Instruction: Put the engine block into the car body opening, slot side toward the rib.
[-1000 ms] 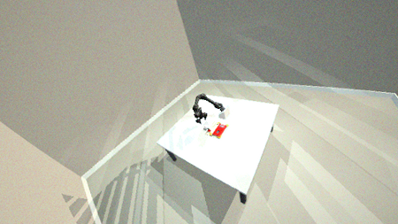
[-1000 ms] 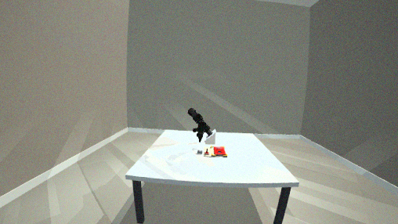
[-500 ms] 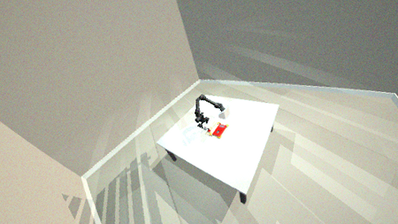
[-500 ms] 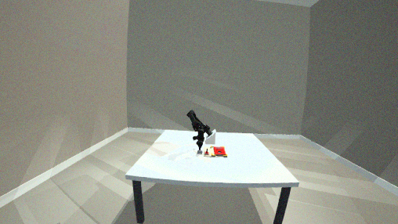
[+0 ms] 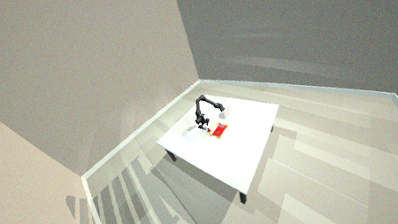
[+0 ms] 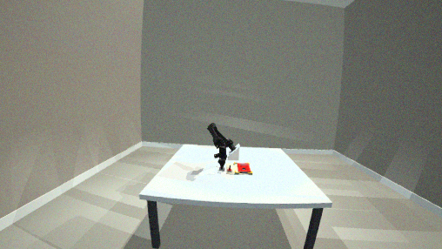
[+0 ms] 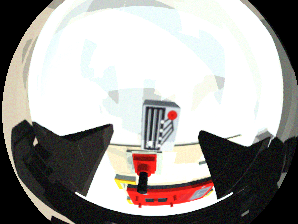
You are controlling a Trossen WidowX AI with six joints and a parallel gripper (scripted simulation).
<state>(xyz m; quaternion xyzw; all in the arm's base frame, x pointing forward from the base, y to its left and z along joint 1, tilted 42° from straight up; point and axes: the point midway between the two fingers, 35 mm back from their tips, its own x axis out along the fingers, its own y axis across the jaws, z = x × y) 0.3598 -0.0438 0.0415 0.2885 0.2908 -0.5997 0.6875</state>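
Right now my gripper tip is 2 cm above the grey engine block.
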